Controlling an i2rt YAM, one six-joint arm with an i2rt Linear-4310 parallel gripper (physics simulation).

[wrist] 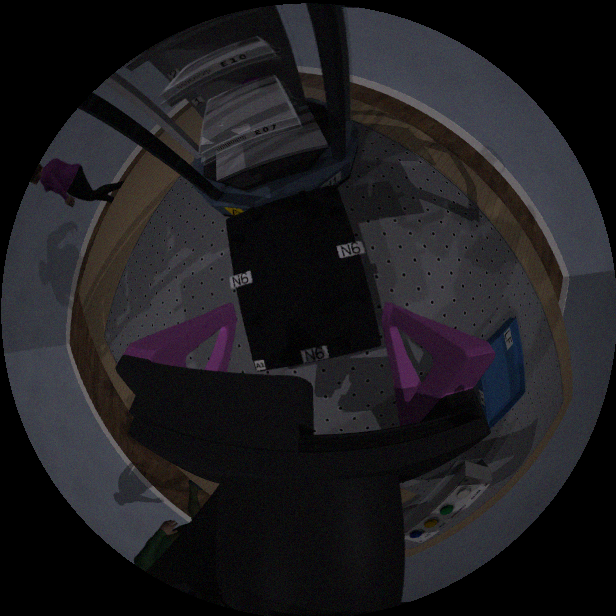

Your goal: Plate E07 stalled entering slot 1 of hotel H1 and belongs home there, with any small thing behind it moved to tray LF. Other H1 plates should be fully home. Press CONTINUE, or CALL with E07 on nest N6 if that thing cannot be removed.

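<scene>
My gripper (pixel 307 344) is open, its two magenta fingers spread either side of the black nest N6 (pixel 301 275), hovering above its near end with nothing between them. Beyond the nest stands hotel H1 (pixel 252 114), a dark-framed rack. Plate E07 (pixel 258 135) sits in the lowest visible slot, its labelled front edge sticking out toward me. Plate E10 (pixel 229 63) sits in a slot above it. Anything behind E07 is hidden from this view.
A blue tray (pixel 505 373) lies to the right of my right finger. A button box (pixel 445 514) with green, yellow and blue buttons sits at the lower right. The grey perforated board ends at a wooden rim.
</scene>
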